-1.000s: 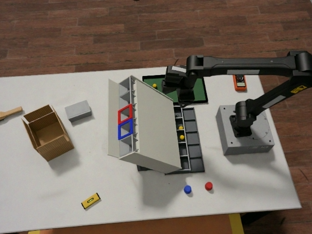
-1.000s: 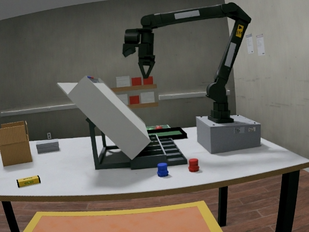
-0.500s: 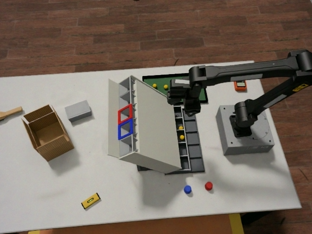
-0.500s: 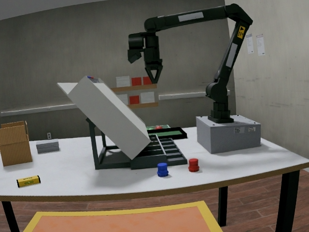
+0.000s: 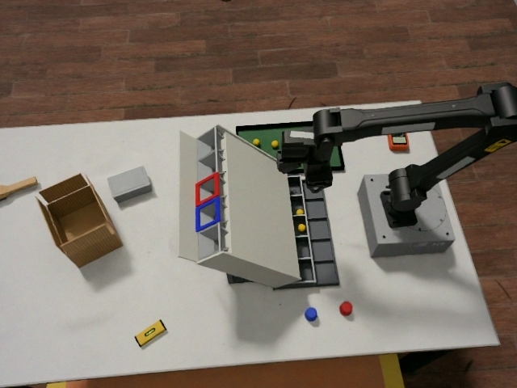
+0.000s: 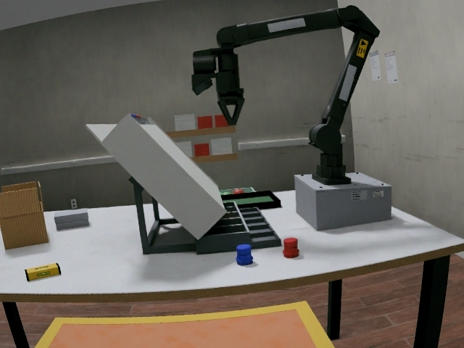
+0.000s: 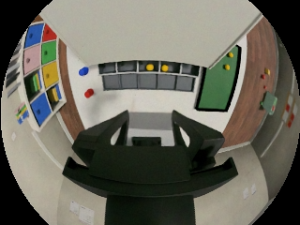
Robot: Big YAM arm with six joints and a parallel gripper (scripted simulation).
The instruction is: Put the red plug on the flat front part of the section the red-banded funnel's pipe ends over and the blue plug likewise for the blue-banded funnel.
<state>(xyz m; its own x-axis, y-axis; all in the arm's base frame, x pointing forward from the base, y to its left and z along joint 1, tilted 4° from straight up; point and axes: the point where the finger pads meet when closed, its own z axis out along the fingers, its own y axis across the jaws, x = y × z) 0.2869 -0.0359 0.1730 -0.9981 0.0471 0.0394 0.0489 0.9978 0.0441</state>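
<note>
Now: the green marble tray 320 mm to the right of my hand and 300 mm below it. The rest, counted from my hand: white sloped cover (140 mm ahead, 100 mm below); then cardboard box (710 mm ahead, 100 mm to the right, 230 mm below).
</note>
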